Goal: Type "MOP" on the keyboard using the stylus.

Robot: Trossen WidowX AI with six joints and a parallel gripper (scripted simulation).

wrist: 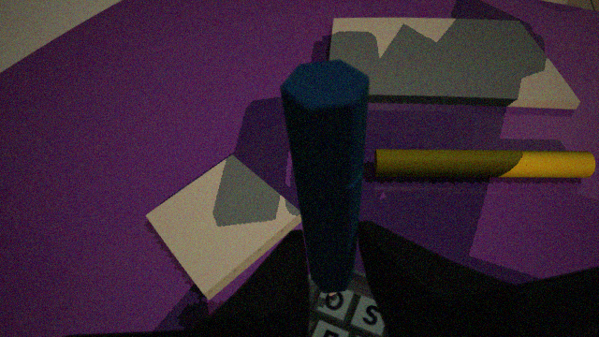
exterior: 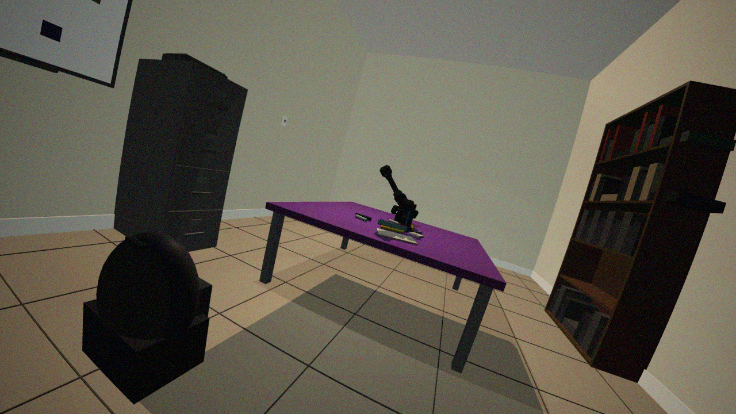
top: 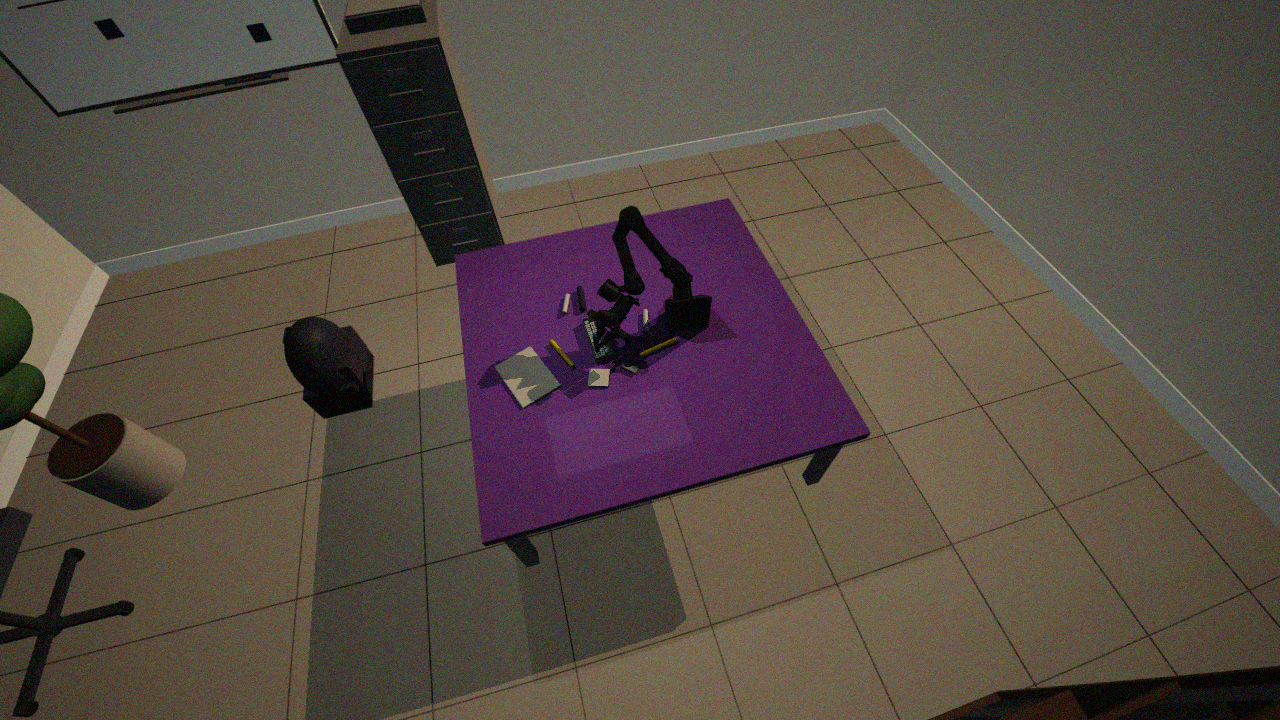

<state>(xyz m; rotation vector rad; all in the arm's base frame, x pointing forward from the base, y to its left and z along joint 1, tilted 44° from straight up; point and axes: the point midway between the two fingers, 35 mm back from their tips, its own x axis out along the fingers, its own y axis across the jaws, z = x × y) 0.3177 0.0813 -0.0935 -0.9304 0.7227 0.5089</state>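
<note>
My gripper tip is now 10 mm short of the white pad, 90 mm to the right of it and 70 mm above it. The rest, counted from my gripper tip: pale stylus tip 50 mm below; dark blue stylus 20 mm below.
</note>
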